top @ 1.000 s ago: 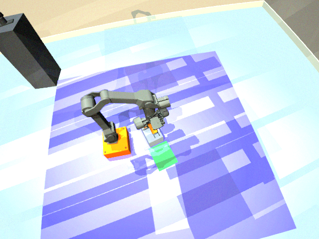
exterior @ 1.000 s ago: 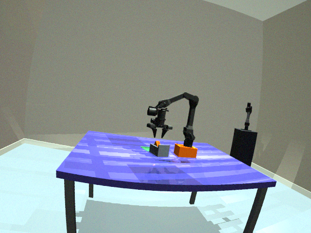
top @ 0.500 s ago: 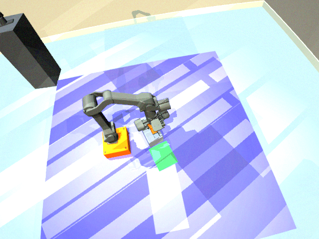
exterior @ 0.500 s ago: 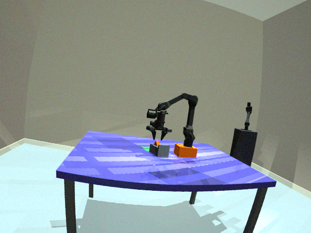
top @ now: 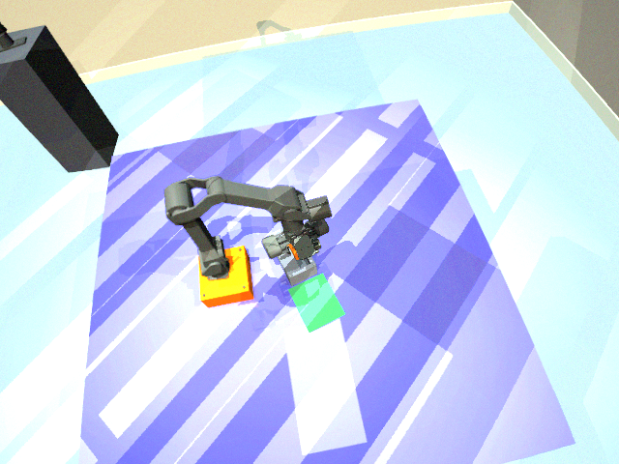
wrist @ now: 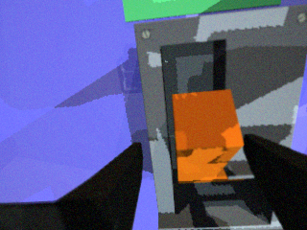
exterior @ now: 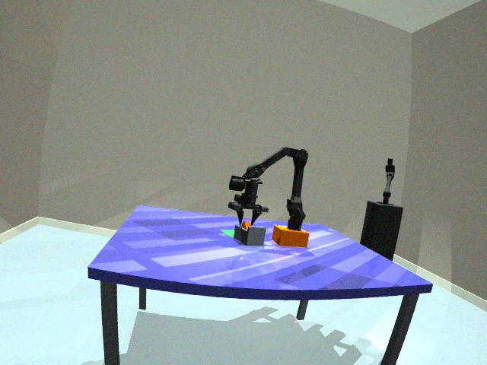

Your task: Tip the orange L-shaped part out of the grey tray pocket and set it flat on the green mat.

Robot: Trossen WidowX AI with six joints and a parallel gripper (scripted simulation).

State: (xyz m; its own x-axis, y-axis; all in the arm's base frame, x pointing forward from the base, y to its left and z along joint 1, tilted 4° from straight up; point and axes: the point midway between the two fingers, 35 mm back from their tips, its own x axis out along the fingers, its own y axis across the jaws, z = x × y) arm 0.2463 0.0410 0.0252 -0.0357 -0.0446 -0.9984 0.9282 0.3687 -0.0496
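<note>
My gripper tip is 40 mm above the orange L-shaped part, 30 mm past it and 20 mm to the right of it. Also, from my gripper tip: green mat: 140 mm to the right, 90 mm below, 40 mm ahead.
</note>
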